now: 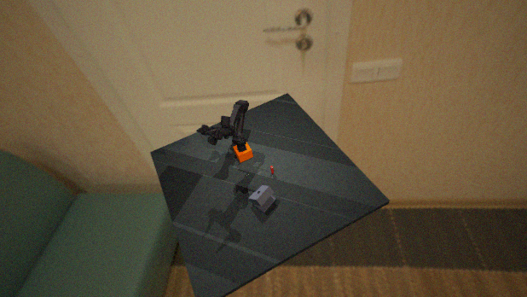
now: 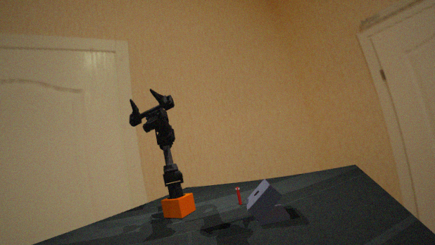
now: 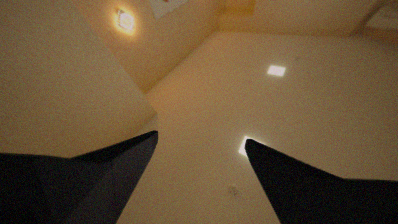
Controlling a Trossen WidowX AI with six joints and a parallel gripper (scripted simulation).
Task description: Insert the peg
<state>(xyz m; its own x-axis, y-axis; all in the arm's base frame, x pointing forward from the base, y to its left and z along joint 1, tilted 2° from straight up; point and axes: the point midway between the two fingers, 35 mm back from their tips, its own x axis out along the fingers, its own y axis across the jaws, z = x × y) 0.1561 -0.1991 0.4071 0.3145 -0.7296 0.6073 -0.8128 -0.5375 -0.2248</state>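
Right now the red peg is 46 cm below my gripper tip, 37 cm to the left of it and 10 cm ahead of it. The rest, counted from my gripper tip: grey sloped panel 45 cm below, 28 cm ahead, 23 cm to the left.
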